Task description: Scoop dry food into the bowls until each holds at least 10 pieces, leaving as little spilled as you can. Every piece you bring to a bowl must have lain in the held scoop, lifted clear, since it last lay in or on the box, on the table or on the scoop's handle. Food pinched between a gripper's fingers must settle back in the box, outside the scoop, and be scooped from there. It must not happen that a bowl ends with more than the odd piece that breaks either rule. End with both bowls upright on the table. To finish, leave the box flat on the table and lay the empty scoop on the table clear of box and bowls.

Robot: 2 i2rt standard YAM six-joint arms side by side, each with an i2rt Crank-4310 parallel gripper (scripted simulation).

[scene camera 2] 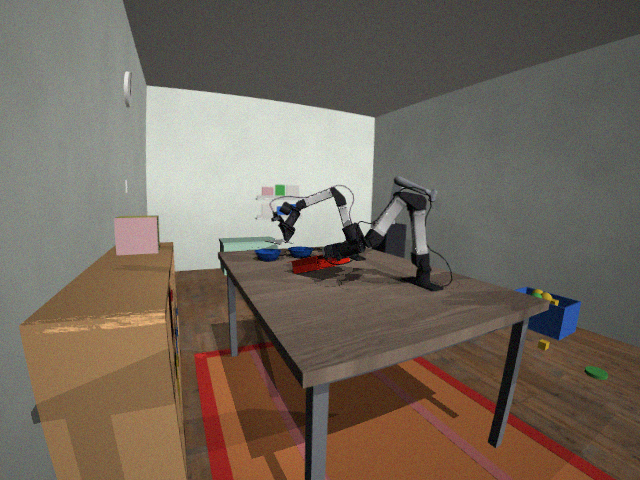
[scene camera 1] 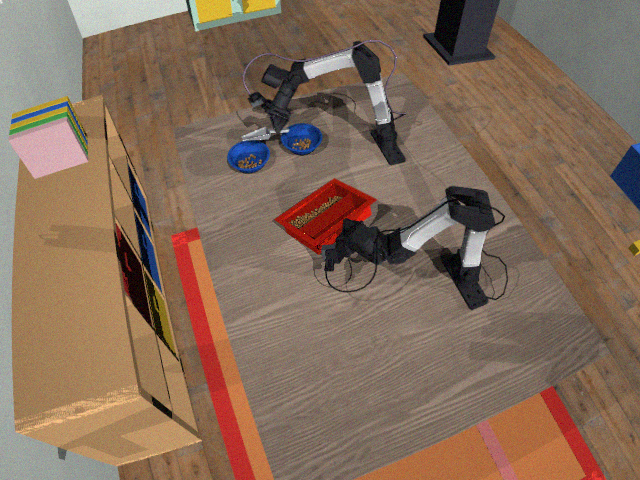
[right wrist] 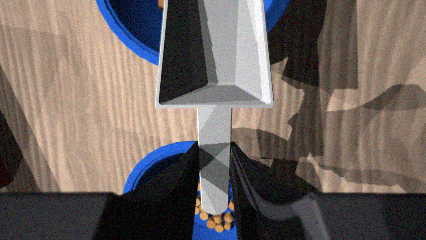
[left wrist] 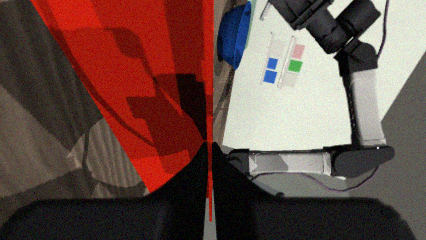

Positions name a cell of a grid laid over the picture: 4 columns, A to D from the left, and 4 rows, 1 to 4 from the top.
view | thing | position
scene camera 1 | red box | C2
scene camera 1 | blue bowl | B2
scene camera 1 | blue bowl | B2
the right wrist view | my right gripper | C3
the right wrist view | grey scoop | C2
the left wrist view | my left gripper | B3
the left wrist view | red box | B2
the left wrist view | blue bowl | C1
